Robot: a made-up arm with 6 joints.
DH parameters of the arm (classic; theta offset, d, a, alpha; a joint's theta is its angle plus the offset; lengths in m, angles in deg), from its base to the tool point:
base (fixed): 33.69 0 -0.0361 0
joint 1: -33.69 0.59 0.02 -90
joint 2: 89.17 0 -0.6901 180
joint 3: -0.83 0.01 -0.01 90
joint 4: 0 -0.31 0 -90
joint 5: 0 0.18 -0.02 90
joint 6: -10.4 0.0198 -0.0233 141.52
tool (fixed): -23.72 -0.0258 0 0
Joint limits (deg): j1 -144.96..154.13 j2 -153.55..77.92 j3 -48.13..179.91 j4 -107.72..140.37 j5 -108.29..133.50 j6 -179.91..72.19
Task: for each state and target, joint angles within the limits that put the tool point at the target. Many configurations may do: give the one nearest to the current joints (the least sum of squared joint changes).
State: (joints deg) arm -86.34 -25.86 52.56 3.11 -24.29 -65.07
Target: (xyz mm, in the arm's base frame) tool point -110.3 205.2 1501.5
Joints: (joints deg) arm -130.31 -19.83 34.14 11.45 -22.38 -71.15
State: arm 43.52 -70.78 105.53 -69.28 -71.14 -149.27
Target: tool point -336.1 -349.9 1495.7
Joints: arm 36.53 -30.35 105.39 -78.14 -79.62 -147.36
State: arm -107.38 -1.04 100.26 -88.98 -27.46 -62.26
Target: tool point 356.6 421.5 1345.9
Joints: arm -131.63 -51.52 84.33 -98.12 -21.29 -66.03
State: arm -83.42 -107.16 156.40 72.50 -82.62 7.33
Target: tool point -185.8 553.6 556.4
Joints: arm -77.62 -56.89 176.97 71.02 -77.96 5.52
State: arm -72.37 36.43 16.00 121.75 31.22 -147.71
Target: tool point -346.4 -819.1 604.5
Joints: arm -114.79 67.48 -16.18 118.39 32.04 -150.63
